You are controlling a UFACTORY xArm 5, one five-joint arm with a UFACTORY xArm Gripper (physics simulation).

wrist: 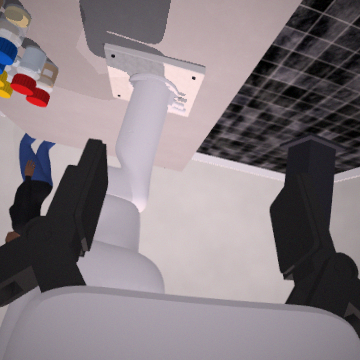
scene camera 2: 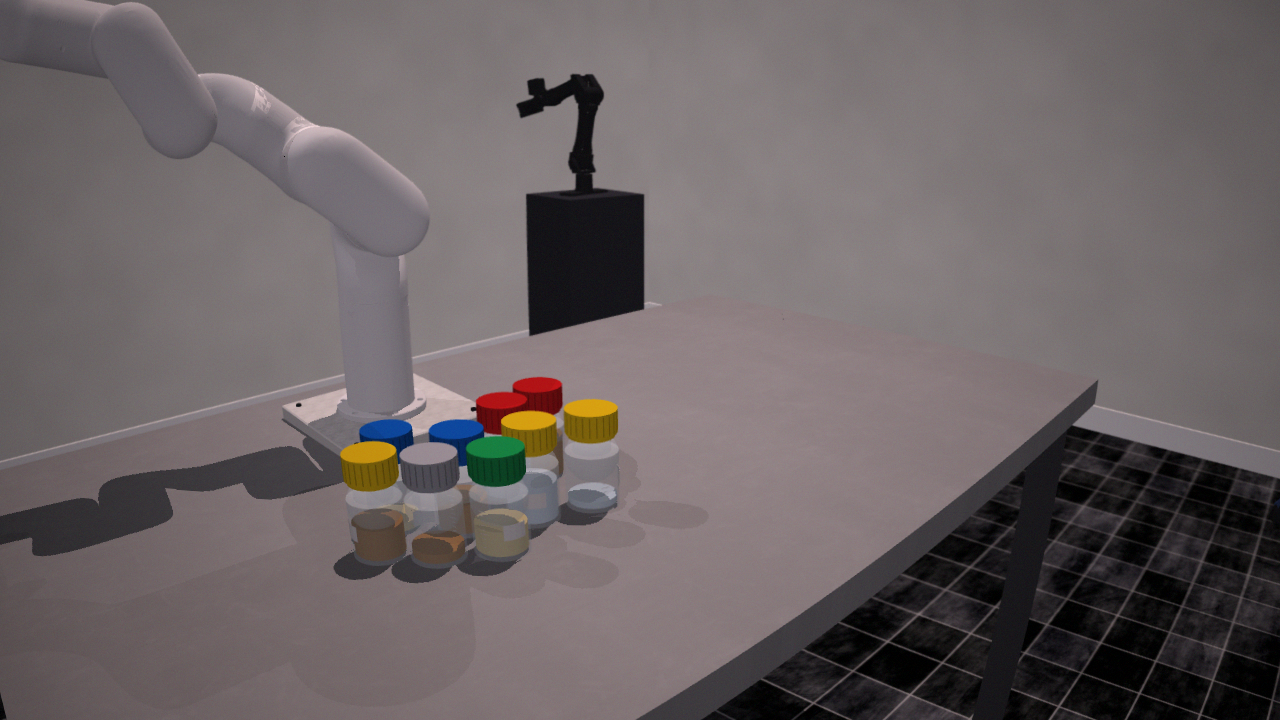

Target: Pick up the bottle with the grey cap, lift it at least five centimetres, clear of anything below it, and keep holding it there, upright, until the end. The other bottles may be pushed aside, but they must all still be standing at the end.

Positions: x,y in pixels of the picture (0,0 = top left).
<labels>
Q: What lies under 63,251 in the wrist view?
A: My gripper.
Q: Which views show the grey-capped bottle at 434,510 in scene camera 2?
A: Scene camera 2 only.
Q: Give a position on a yellow-capped bottle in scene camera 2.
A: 376,517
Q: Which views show the green-capped bottle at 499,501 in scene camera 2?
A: Scene camera 2 only.
</labels>
